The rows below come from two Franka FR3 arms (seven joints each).
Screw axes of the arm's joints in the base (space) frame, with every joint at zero. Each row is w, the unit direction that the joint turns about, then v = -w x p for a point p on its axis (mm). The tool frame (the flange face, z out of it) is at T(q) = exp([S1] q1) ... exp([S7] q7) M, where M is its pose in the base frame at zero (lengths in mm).
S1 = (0, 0, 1, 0, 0, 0)
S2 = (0, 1, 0, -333, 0, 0)
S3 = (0, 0, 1, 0, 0, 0)
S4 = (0, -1, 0, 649, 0, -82.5)
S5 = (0, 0, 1, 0, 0, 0)
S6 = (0, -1, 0, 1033, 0, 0)
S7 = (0, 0, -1, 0, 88, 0)
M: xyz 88 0 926 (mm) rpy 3.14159 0 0 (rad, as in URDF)
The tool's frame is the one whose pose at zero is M.
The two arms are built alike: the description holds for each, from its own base.
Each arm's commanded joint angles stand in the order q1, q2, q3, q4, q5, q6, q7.
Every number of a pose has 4 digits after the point.
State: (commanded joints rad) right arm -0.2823 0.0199 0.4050 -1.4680 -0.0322 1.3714 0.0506; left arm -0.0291 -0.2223 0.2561 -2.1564 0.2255 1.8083 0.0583
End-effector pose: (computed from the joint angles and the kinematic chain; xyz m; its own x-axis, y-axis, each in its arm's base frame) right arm 0.5358 0.0596 0.6457 0.9914 0.0657 -0.1132 0.0695 -0.9971 0.0300; left arm 0.4573 0.1303 0.4802 0.9845 0.1007 -0.1436 0.0797 -0.9861 -0.1456
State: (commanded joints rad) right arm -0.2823 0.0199 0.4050 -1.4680 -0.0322 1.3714 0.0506; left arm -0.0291 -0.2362 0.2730 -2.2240 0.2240 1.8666 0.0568
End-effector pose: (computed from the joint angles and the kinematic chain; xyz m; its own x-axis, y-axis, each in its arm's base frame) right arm 0.5358 0.0596 0.6457 0.9914 0.0657 -0.1132 0.0695 -0.9971 0.0300; left arm 0.4482 0.1339 0.4591 0.9847 0.1048 -0.1393 0.0863 -0.9874 -0.1327
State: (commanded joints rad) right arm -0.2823 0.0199 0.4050 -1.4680 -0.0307 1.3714 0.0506; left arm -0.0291 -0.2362 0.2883 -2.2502 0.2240 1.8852 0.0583
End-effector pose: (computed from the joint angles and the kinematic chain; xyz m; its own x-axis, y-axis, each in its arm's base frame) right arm 0.5358 0.0598 0.6457 0.9914 0.0660 -0.1133 0.0697 -0.9972 0.0285; left arm 0.4433 0.1390 0.4479 0.9826 0.1127 -0.1474 0.0943 -0.9875 -0.1261
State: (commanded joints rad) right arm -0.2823 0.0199 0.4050 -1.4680 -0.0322 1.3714 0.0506; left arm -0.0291 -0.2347 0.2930 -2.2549 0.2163 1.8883 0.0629
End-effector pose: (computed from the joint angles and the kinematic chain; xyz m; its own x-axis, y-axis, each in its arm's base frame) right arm 0.5358 0.0596 0.6457 0.9914 0.0657 -0.1132 0.0695 -0.9971 0.0300; left arm 0.4424 0.1402 0.4451 0.9820 0.1140 -0.1504 0.0968 -0.9884 -0.1171
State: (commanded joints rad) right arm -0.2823 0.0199 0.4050 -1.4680 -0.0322 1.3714 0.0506; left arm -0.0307 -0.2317 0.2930 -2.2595 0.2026 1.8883 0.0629
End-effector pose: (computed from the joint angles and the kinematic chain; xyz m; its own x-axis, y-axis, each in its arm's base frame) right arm 0.5358 0.0596 0.6457 0.9914 0.0657 -0.1132 0.0695 -0.9971 0.0300; left arm 0.4422 0.1381 0.4416 0.9808 0.1161 -0.1566 0.1004 -0.9894 -0.1047
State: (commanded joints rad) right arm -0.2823 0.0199 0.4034 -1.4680 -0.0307 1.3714 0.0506; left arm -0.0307 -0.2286 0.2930 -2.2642 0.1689 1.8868 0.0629
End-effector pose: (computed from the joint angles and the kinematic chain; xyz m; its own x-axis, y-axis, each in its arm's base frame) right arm 0.5359 0.0589 0.6457 0.9915 0.0644 -0.1133 0.0681 -0.9973 0.0285; left arm 0.4418 0.1353 0.4378 0.9786 0.1260 -0.1627 0.1151 -0.9905 -0.0746
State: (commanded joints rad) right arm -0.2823 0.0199 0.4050 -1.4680 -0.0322 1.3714 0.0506; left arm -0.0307 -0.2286 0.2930 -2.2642 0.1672 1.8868 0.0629
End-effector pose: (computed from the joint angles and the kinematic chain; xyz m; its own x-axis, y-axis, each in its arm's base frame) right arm 0.5358 0.0596 0.6457 0.9914 0.0657 -0.1132 0.0695 -0.9971 0.0300; left arm 0.4418 0.1351 0.4378 0.9785 0.1265 -0.1626 0.1159 -0.9906 -0.0731
